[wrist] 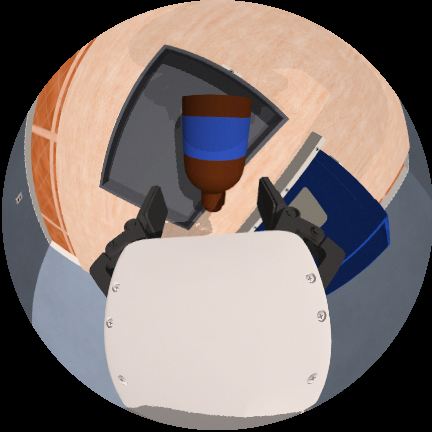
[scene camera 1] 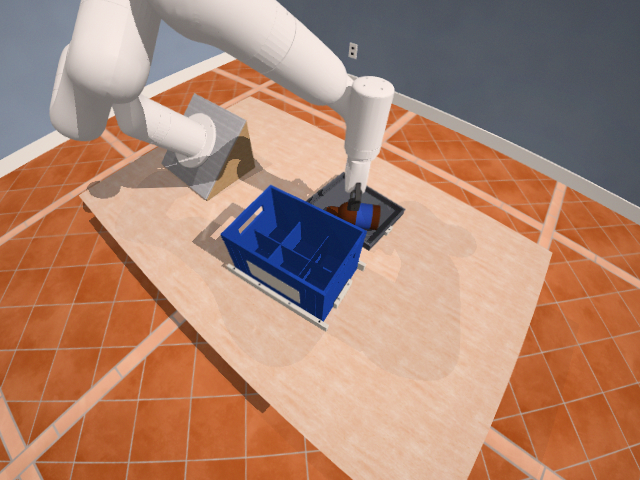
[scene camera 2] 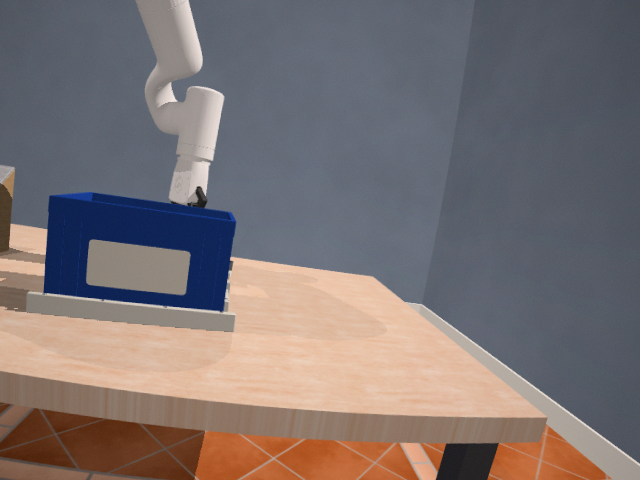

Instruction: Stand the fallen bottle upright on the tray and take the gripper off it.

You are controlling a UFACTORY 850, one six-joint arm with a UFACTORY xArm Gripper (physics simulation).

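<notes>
The brown bottle (scene camera 1: 367, 215) (wrist: 216, 137) with a blue label lies on its side over the dark grey tray (scene camera 1: 385, 229) (wrist: 145, 135). In scene camera 1 its neck points left and is partly hidden by the blue crate. In the wrist view its base is farther off and its neck points towards the gripper. My gripper (scene camera 1: 354, 202) (wrist: 209, 193) is open and empty, above the bottle, with the neck showing between its fingertips in the wrist view. In scene camera 2 the crate hides the bottle, the tray and the fingertips.
The blue crate (scene camera 1: 272, 276) (scene camera 2: 67, 248) (wrist: 350, 200), with inner dividers, stands close beside the tray. A pale rail (scene camera 1: 276, 297) (scene camera 2: 129, 315) runs along its base. The arm's wedge-shaped mount (scene camera 1: 206, 170) stands at the back left of the wooden table (scene camera 1: 465, 320) (scene camera 2: 310, 372).
</notes>
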